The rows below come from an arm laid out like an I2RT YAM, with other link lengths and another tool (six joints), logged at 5 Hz.
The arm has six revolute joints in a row. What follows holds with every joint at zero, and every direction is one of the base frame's. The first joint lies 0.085 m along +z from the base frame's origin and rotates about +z. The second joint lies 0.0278 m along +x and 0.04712 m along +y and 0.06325 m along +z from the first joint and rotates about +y. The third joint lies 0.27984 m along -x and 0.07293 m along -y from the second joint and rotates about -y. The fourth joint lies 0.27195 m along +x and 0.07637 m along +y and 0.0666 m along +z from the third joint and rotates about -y. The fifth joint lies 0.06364 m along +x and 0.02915 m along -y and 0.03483 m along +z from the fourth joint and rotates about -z. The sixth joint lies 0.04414 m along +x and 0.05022 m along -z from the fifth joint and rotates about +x. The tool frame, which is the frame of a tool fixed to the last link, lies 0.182 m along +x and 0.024 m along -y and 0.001 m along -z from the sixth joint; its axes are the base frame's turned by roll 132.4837, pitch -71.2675 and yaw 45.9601 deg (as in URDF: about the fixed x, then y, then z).
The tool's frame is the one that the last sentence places.
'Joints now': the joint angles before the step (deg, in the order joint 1, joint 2, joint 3, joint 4, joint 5, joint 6). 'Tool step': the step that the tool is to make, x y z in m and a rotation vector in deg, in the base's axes. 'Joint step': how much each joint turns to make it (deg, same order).
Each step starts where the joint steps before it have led.
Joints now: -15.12, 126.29, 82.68, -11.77, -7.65, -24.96
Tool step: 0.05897, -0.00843, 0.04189, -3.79, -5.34, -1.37
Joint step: 2.02, 4.49, 12.92, -2.20, 3.95, 1.23
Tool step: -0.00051, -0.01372, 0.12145, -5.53, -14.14, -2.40
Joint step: -0.08, -14.21, -8.39, 9.21, 3.16, -0.08
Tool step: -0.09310, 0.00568, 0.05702, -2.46, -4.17, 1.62
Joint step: -2.90, -23.03, -21.34, 2.84, -3.14, -3.51
